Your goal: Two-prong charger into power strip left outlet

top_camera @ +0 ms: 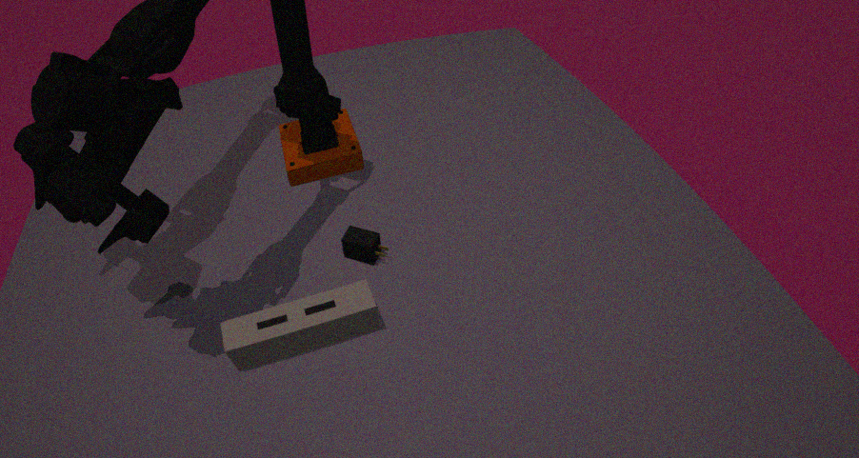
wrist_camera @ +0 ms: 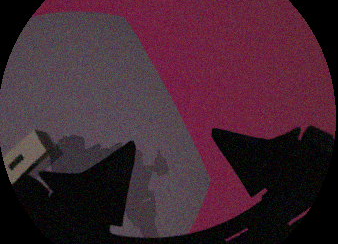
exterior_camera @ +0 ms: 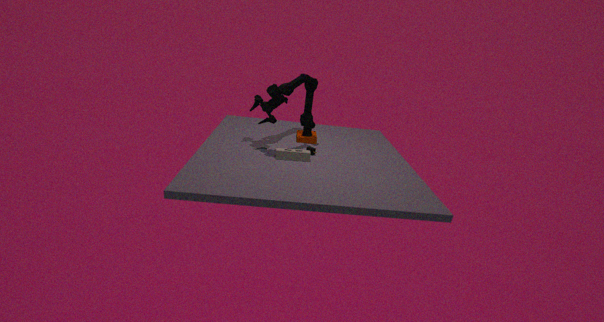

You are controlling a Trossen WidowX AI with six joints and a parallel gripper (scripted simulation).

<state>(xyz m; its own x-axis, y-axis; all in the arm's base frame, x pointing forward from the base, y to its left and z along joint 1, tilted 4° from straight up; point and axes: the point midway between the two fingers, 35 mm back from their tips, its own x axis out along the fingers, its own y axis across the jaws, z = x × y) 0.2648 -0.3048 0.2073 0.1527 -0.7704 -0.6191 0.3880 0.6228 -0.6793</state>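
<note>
Right now my gripper tip is 37 cm to the right of the two-prong charger, 18 cm above it and 2 cm past it.
</note>
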